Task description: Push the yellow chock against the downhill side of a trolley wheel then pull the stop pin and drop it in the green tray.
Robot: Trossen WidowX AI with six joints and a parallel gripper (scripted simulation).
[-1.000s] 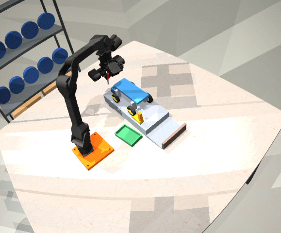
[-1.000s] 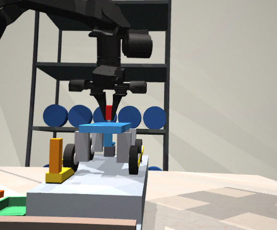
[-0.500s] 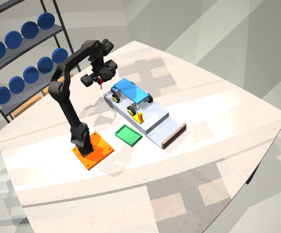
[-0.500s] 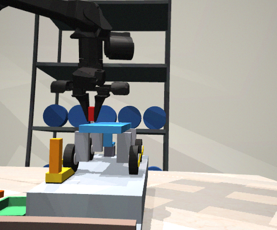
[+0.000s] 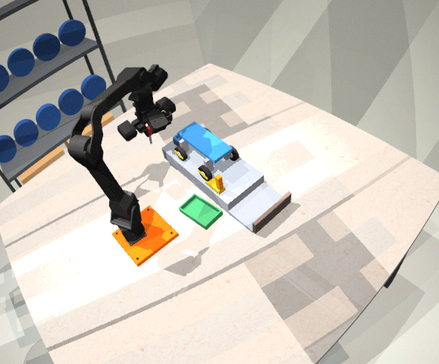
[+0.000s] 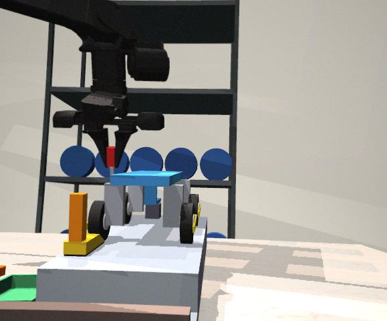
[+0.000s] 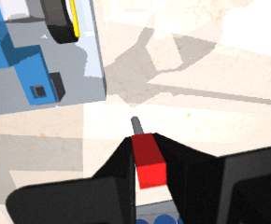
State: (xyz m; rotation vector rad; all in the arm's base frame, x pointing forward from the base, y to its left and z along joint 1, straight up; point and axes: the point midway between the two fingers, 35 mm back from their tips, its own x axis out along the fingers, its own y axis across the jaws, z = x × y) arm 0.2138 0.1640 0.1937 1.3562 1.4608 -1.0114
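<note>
The green tray lies 1 cm behind my gripper tip, 24 cm to the right of it and 18 cm below it. Also, from my gripper tip: grey ramp: 11 cm ahead, 14 cm to the right, 13 cm below; then trolley: 11 cm ahead, 13 cm to the right, 6 cm below; then red-headed stop pin: right at my gripper tip.
</note>
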